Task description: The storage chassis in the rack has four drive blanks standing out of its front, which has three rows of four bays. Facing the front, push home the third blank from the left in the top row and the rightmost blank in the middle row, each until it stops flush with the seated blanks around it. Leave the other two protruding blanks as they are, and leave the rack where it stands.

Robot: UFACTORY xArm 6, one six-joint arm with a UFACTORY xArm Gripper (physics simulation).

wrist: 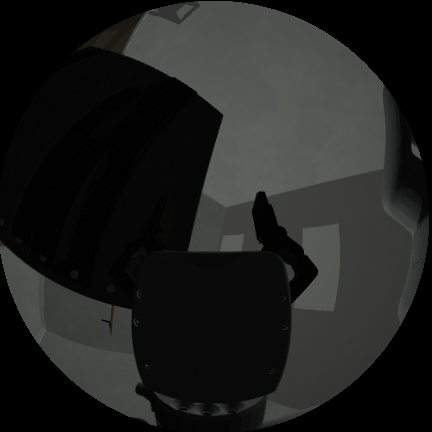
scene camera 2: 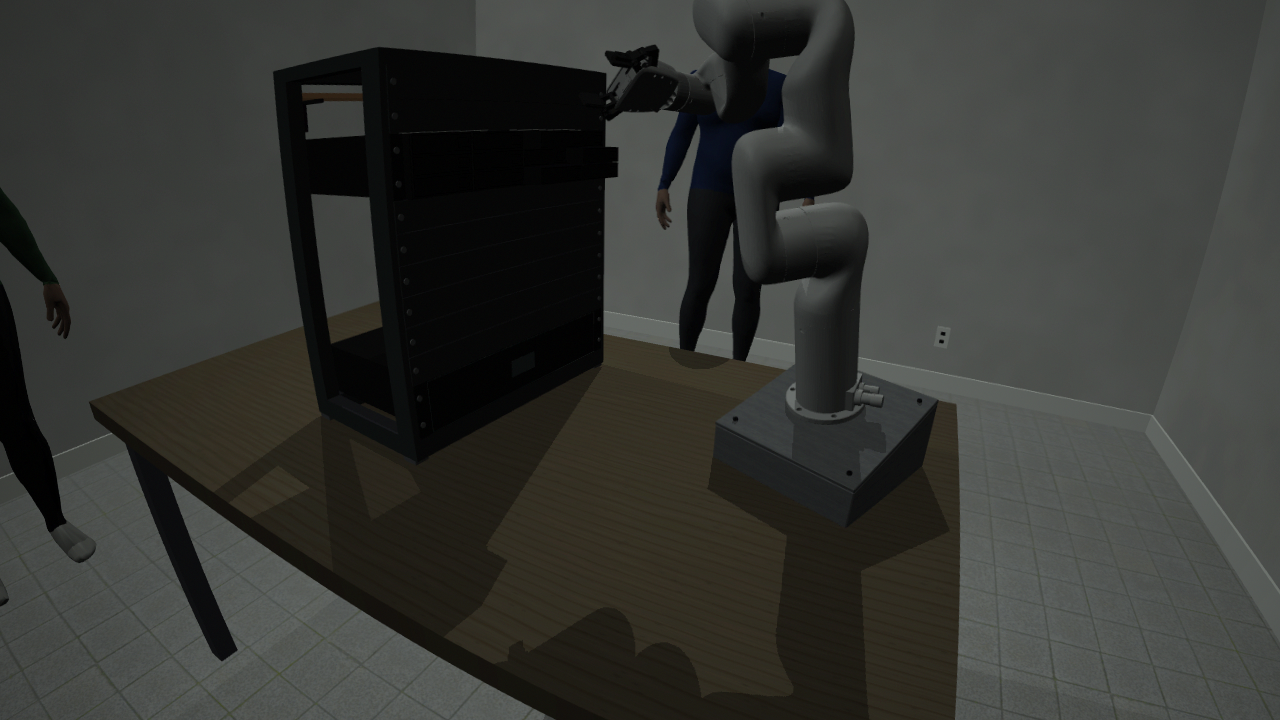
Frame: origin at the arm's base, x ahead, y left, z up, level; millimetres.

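Seen in the pictures: gripper, fingertip midpoint: (wrist: 212, 200) (scene camera 2: 595, 79); arm's base, origin of the base link: (scene camera 2: 825, 400).
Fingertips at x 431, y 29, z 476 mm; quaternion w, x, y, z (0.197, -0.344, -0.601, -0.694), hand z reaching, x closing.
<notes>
Offsets run from my fingertips to a thing's middle. "spot": to the spot under its first point. Level surfaces: height alone.
The black rack @[dx +205, dy +124, dz -274 mm] (scene camera 2: 387, 268) (wrist: 170, 135) stands upright on the table. Its storage chassis @[spot: dx +46, dy +244, dz -128 mm] (scene camera 2: 465, 161) is in the upper part, a dark band across the front in the scene view. A protruding blank @[spot: dx +26, dy -84, dz -144 mm] (scene camera 2: 610, 162) sticks out at the chassis's far right end; its row is hard to tell. Other blanks are too dark to tell apart in either view. My gripper (scene camera 2: 610, 85) (wrist: 212, 200) is open and empty, at the height of the panel above the chassis, near the rack's far right front edge. In the wrist view, one finger overlaps the dark rack front and the other shows against the wall.
The arm's grey base block (scene camera 2: 778, 447) sits on the wooden table @[dz -572 mm] (scene camera 2: 626, 537), to the right of the rack. A person in blue (scene camera 2: 711, 156) stands behind the table, beyond the arm. Another person (scene camera 2: 22, 402) stands at the left. Blank panels and a lower unit (scene camera 2: 474, 380) fill the rack below the chassis.
</notes>
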